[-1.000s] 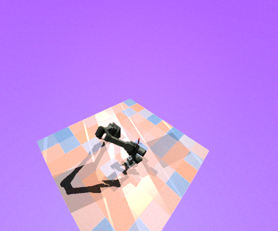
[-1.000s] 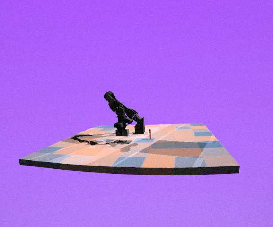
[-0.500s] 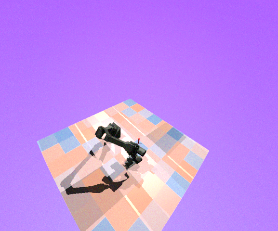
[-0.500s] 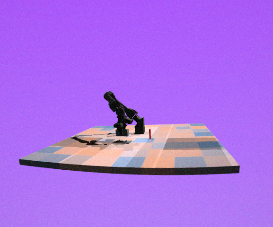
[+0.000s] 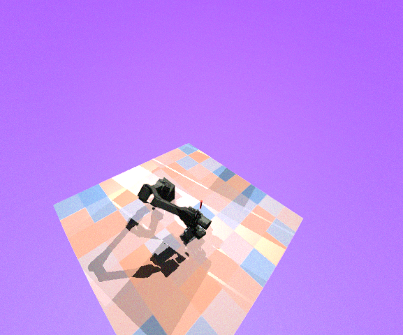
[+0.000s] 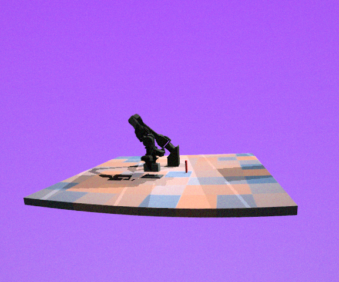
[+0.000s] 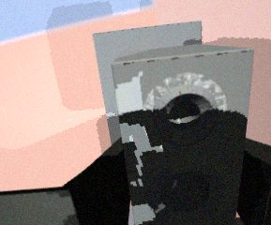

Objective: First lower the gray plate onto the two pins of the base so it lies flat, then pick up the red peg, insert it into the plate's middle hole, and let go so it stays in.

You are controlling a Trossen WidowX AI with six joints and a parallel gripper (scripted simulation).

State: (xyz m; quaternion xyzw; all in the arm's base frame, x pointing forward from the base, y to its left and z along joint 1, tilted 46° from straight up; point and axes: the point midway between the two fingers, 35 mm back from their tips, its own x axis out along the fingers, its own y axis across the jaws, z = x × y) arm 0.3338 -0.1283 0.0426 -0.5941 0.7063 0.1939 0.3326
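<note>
Right now the red peg is 210 mm to the left of my gripper tip and 80 mm behind it. Round my gripper tip: gray plate (30 mm above).
</note>
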